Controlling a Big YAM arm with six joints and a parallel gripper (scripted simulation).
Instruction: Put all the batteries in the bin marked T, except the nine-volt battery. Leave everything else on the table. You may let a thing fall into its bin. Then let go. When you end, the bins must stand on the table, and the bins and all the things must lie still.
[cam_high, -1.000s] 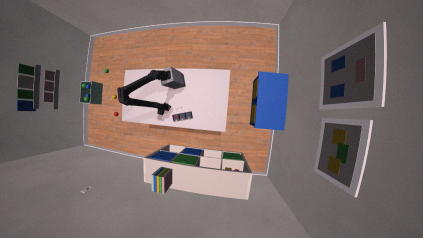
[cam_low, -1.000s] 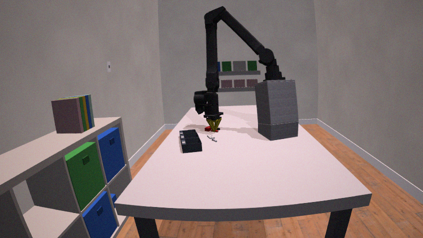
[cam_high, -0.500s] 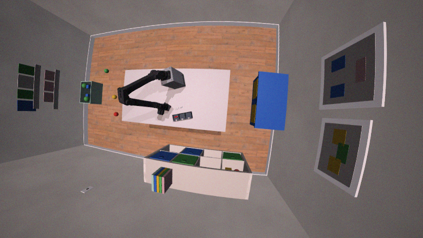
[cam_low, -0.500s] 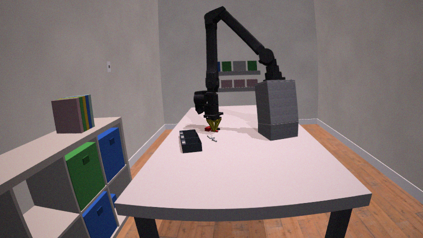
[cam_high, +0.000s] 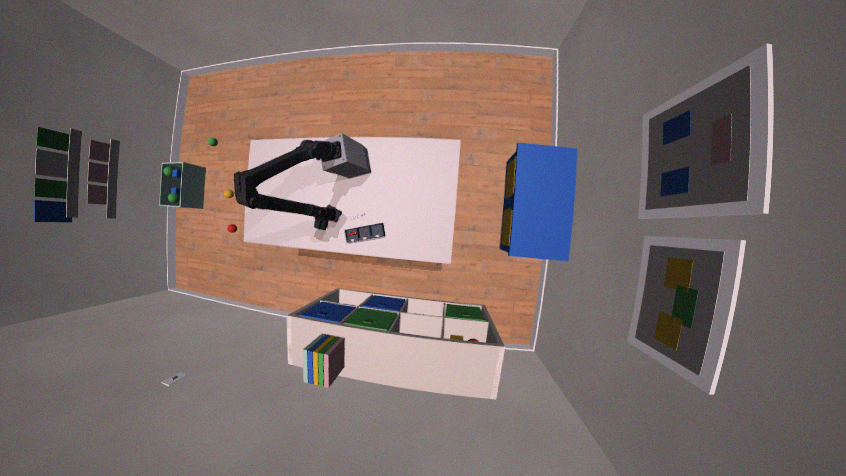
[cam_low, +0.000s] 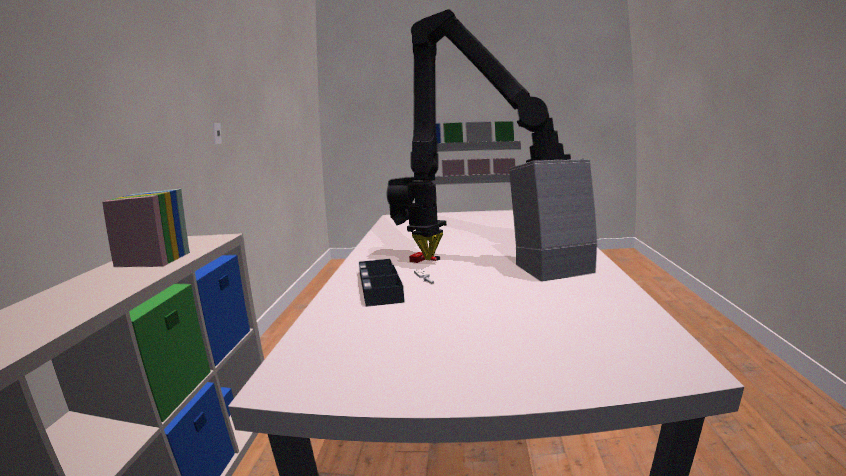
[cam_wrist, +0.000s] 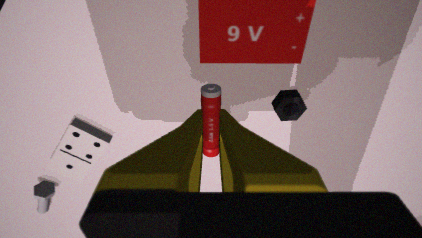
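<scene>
My hand is 4 cm to the left of the black nut, 3 cm past it and 2 cm above it. The rest, counted from my hand: red nine-volt battery 5 cm to the right, 2 cm ahead, 1 cm below; grey bolt 15 cm to the left, 2 cm ahead, 1 cm below; white domino 9 cm to the left, 3 cm ahead, 2 cm below.
</scene>
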